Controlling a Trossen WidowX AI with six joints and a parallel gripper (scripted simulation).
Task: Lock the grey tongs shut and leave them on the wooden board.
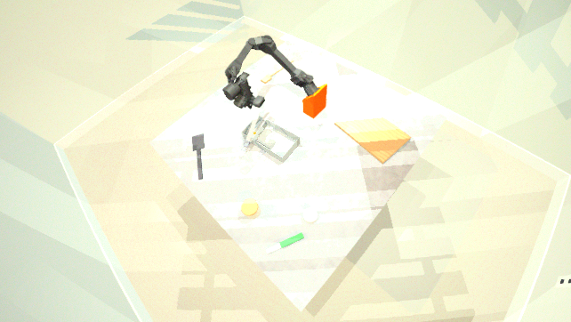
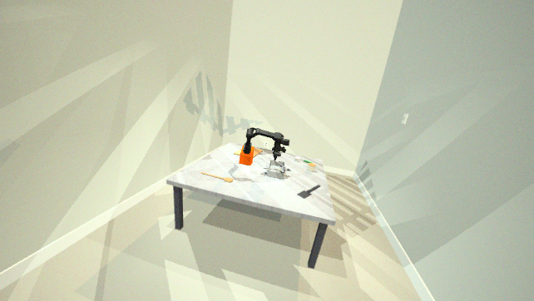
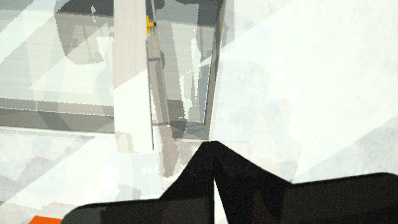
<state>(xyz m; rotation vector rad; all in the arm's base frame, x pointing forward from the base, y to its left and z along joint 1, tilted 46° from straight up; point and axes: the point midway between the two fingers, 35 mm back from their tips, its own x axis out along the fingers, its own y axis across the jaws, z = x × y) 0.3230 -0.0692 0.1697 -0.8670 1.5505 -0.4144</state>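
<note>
Right now my gripper tip is 60 mm short of the yellow mark, 60 mm to the right of it and 100 mm above it. The rest, counted from my gripper tip: wooden board: 410 mm behind, 530 mm to the left, 160 mm below; then roasting tin: 10 mm ahead, 140 mm to the left, 140 mm below; then dark spatula: 350 mm ahead, 140 mm to the right, 160 mm below.
</note>
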